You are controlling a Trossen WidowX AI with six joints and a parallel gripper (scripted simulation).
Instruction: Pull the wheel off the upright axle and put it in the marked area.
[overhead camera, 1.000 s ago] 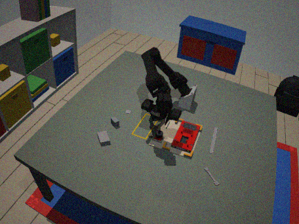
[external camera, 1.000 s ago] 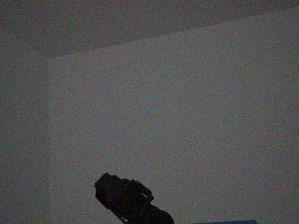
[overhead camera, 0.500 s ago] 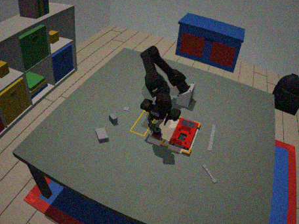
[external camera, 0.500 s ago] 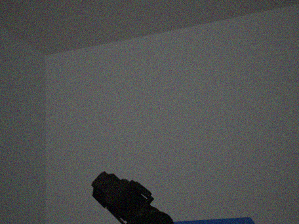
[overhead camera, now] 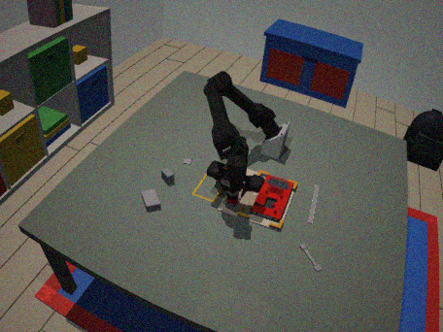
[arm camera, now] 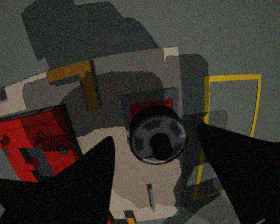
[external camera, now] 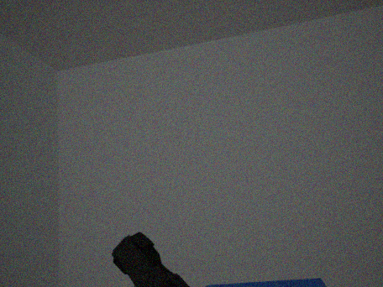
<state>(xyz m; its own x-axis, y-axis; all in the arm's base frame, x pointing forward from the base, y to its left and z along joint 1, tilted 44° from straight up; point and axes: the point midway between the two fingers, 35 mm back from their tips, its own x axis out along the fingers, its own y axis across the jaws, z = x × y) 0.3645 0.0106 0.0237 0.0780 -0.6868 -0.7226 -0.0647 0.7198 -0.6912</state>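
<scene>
The black wheel is right at my gripper tip.
</scene>
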